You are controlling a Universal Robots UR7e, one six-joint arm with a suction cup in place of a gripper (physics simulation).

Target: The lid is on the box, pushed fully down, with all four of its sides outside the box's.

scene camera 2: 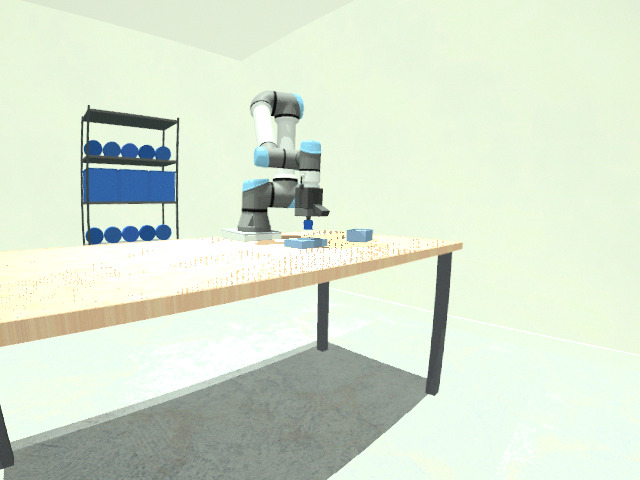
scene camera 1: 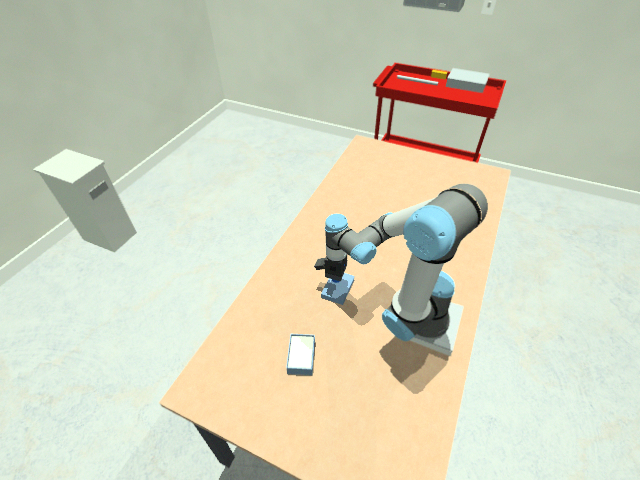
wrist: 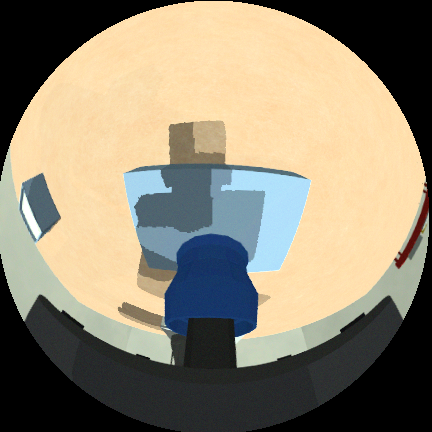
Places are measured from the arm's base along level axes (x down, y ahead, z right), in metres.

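Where they show: hand, its tool point: (scene camera 2: 308,229) (wrist: 211,263); arm's base, origin of its link: (scene camera 2: 254,230).
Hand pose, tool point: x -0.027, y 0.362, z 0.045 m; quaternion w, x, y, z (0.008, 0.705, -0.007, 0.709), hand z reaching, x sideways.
Things, the pixels of their top centre, and the offset from my tool point. Level surfaces: height alone.
- lid, centre of its top: (wrist: 216,233) (scene camera 2: 305,239) (scene camera 1: 338,284) dx +0.036, dy -0.007, dz +0.003 m
- box, centre of its top: (wrist: 27,218) (scene camera 1: 300,350) (scene camera 2: 360,229) dx +0.015, dy +0.022, dz -0.319 m
- table, height of its surface: dx +0.063 m
The lid (scene camera 1: 338,293) (scene camera 2: 305,243) (wrist: 287,215) is a light blue, flat rectangular piece. It lies on the table, apart from the box, with the arm's shadow across its top. The box (scene camera 1: 300,370) (scene camera 2: 359,235) (wrist: 46,200) is blue-grey with a white inside face. It stands uncovered nearer the table's front end in scene camera 1 and at the left edge in the wrist view. My gripper (scene camera 1: 336,279) (scene camera 2: 308,225) (wrist: 212,247), a dark blue suction cup, is open and holds nothing. It hangs over the lid, with a gap below it in scene camera 2.
The arm's base plate (scene camera 1: 454,325) (scene camera 2: 266,236) is on the table (scene camera 1: 248,361) (scene camera 2: 155,281) by its right edge in scene camera 1. A red cart (scene camera 1: 436,103) stands beyond the far end. A grey cabinet (scene camera 1: 93,211) and a shelf rack (scene camera 2: 129,119) stand away from the table.
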